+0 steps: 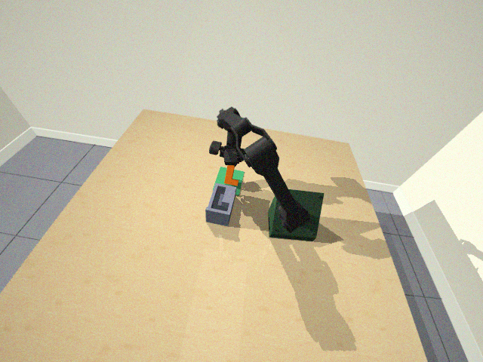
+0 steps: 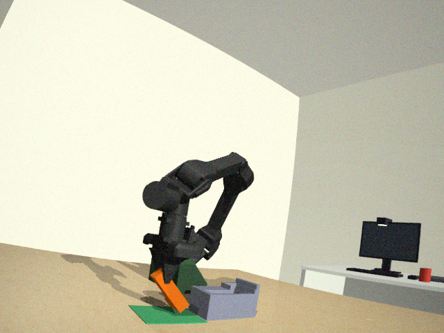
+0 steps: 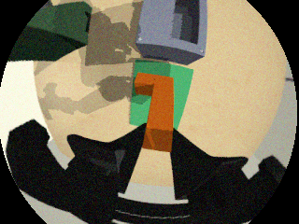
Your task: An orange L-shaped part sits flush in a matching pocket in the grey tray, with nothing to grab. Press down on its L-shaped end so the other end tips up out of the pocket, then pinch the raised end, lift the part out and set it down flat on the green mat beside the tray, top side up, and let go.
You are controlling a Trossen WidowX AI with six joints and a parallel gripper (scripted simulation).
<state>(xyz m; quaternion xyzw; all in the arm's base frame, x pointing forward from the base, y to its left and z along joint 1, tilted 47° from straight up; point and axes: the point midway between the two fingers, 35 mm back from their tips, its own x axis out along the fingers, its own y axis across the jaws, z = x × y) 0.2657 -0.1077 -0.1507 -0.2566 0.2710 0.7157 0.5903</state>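
Right now the green mat is 9 cm below my gripper tip and 2 cm to the left of it. From my gripper tip the other things lie so: orange L-shaped part 3 cm to the left, 3 cm below, 2 cm behind.
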